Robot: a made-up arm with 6 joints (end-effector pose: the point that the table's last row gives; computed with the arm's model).
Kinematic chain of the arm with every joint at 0, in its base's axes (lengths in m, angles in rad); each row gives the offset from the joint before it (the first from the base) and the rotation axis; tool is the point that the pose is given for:
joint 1: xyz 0 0 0.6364 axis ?
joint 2: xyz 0.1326 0 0 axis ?
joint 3: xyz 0 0 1.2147 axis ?
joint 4: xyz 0 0 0.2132 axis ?
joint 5: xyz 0.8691 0 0 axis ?
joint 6: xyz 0.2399 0 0 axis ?
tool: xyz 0 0 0
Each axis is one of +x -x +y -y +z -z.
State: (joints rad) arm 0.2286 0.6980 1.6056 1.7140 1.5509 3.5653
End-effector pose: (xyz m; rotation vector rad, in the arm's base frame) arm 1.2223 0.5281 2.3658 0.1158 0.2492 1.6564
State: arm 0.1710 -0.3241 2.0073 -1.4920 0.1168 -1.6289
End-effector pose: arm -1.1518 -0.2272 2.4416 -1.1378 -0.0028 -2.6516
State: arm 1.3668 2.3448 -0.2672 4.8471 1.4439 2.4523
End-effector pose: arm 0.3016 0.2939 -0.8786 2.7703 -0.2967 -0.3124
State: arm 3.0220 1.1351 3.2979 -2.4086 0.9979 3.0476
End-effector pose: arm -0.6031 0.2083 1.9428 1.3567 0.0212 1.9340
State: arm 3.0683 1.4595 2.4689 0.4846 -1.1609 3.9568
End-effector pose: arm -1.8253 0.2368 1.5978 0.5586 2.3810 1.3663
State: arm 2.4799 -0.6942 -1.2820 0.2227 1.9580 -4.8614
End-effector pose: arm -0.2208 0.1098 1.4960 0.8366 -1.6378 1.0285
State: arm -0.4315 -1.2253 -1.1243 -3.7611 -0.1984 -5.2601
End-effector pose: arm 0.0457 -0.0513 1.4095 2.5779 -0.7990 0.1997
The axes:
joint 1: +z
joint 2: +y
joint 3: -y
joint 4: -x
joint 5: -y
joint 6: -x

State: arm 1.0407 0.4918 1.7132 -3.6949 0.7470 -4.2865
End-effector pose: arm 0.4287 0.9009 2.7146 1.4382 0.6342 1.5350
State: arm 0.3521 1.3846 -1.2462 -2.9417 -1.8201 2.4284
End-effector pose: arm 0.7682 0.3314 0.0806 0.6379 0.9642 0.1791
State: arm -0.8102 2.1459 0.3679 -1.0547 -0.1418 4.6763
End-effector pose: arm 0.7910 -0.7885 -1.1476 -1.7683 0.0723 2.0564
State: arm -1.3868 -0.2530 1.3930 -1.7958 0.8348 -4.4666
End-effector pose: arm -0.2476 0.3831 2.8266 -0.4391 -1.6704 -1.6873
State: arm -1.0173 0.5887 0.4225 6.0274 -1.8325 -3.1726
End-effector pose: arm 0.8916 -1.3313 1.5023 -1.2319 0.4603 1.6621
